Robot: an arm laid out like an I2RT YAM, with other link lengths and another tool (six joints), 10 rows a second.
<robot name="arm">
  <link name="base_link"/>
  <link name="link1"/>
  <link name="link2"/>
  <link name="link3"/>
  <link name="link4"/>
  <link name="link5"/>
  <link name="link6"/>
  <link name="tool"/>
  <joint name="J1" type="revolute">
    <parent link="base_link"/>
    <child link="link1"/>
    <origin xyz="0 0 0.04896" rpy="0 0 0"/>
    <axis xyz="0 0 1"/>
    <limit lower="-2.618" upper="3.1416"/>
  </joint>
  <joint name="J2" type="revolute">
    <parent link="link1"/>
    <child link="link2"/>
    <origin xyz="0.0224 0.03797 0.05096" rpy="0 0 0"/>
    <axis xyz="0 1 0"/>
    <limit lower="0" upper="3.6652"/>
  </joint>
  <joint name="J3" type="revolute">
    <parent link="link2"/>
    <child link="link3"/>
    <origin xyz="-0.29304 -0.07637 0" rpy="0 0 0"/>
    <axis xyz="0 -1 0"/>
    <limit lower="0" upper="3.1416"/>
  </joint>
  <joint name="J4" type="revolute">
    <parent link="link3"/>
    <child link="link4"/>
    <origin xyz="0.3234 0.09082 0.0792" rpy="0 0 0"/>
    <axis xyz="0 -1 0"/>
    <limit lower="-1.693" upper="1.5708"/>
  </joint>
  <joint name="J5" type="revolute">
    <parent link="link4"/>
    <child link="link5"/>
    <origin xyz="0.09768 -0.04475 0.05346" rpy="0 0 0"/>
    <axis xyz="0 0 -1"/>
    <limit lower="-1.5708" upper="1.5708"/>
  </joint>
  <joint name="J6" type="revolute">
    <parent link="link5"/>
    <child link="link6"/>
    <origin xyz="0.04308 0 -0.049" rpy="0 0 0"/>
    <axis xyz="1 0 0"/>
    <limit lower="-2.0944" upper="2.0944"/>
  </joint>
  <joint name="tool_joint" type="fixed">
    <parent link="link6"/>
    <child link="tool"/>
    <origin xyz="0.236 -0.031 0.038" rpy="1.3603 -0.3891 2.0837"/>
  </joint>
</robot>
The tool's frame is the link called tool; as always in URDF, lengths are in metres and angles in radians.
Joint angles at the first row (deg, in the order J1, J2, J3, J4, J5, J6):
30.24 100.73 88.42 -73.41 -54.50 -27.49
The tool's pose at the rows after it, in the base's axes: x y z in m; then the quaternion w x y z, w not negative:
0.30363 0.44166 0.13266 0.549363 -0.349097 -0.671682 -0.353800
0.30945 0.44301 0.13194 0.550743 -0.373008 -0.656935 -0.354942
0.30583 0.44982 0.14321 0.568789 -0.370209 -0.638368 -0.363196
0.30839 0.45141 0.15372 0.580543 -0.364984 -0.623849 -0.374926
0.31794 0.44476 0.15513 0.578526 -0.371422 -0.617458 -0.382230
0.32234 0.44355 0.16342 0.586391 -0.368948 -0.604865 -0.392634
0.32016 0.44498 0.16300 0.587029 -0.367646 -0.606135 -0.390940
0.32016 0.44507 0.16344 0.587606 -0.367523 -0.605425 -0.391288
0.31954 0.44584 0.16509 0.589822 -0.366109 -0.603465 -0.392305
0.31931 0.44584 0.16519 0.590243 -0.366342 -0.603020 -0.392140
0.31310 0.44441 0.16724 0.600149 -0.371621 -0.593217 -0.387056
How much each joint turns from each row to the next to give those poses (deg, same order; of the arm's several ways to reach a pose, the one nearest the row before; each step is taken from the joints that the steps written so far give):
0.02 0.04 0.00 0.64 -0.09 1.82
0.00 0.00 0.00 1.40 -0.09 4.26
-0.06 0.00 0.00 0.35 -2.99 1.16
-0.81 0.00 0.00 0.19 -2.56 0.00
-1.34 0.00 0.00 -0.06 -0.37 0.02
-0.96 0.00 0.00 0.04 -1.99 -0.04
0.29 0.00 -0.02 0.00 0.07 -0.02
-0.03 0.00 0.00 0.00 -0.11 0.02
0.00 0.00 0.00 0.00 -0.39 0.00
0.00 0.00 0.00 -0.04 -0.05 0.02
-0.08 0.00 0.00 -1.53 -0.96 0.00

